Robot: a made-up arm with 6 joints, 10 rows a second.
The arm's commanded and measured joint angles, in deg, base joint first. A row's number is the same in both.
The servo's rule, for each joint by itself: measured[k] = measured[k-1] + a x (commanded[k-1-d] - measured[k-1]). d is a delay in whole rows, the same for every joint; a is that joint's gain. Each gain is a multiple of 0.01, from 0.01 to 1. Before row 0 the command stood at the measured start. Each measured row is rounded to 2 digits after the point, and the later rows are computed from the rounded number. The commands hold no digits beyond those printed.
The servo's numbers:
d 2
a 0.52 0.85 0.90 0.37 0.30 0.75
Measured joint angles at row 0: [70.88 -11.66 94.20 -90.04 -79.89 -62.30]
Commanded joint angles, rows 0 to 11: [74.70 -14.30 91.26 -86.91 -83.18 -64.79]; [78.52 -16.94 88.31 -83.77 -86.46 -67.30]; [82.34 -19.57 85.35 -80.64 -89.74 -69.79]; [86.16 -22.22 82.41 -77.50 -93.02 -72.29]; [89.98 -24.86 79.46 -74.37 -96.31 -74.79]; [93.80 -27.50 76.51 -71.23 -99.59 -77.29]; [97.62 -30.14 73.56 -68.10 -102.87 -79.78]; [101.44 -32.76 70.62 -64.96 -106.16 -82.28]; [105.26 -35.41 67.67 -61.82 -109.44 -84.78]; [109.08 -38.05 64.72 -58.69 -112.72 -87.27]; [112.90 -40.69 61.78 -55.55 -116.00 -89.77]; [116.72 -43.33 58.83 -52.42 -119.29 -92.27]
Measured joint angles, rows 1 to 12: [70.88 -11.66 94.20 -90.04 -79.89 -62.30]; [70.88 -11.66 94.20 -90.04 -79.89 -62.30]; [72.87 -13.90 91.55 -88.88 -80.88 -64.17]; [75.81 -16.48 88.63 -86.99 -82.55 -66.52]; [79.21 -19.11 85.68 -84.64 -84.71 -68.97]; [82.82 -21.75 82.74 -82.00 -87.20 -71.46]; [86.54 -24.39 79.79 -79.18 -89.93 -73.96]; [90.32 -27.03 76.84 -76.24 -92.83 -76.46]; [94.12 -29.67 73.89 -73.23 -95.84 -78.95]; [97.93 -32.30 70.95 -70.17 -98.94 -81.45]; [101.74 -34.94 68.00 -67.08 -102.09 -83.95]; [105.56 -37.58 65.05 -63.98 -105.28 -86.44]
